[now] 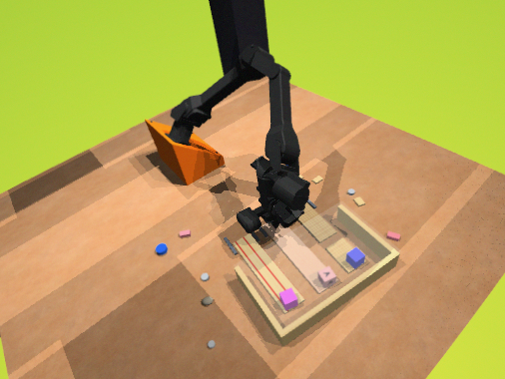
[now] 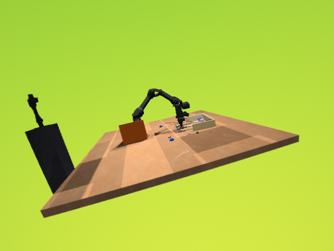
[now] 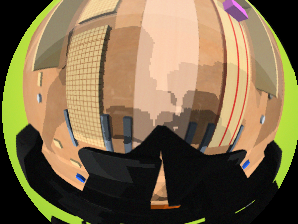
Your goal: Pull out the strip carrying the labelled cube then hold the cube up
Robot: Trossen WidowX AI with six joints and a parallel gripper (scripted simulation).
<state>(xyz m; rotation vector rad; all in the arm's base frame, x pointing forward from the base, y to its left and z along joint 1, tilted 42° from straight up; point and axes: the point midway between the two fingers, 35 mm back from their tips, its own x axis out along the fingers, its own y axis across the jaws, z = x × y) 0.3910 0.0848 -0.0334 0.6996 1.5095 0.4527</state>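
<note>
My gripper tip is 9 cm short of the pale strip and 1 cm to the left of it. From my gripper tip the other things lie so: labelled cube (20 cm ahead, 3 cm to the right, 1 cm above).
</note>
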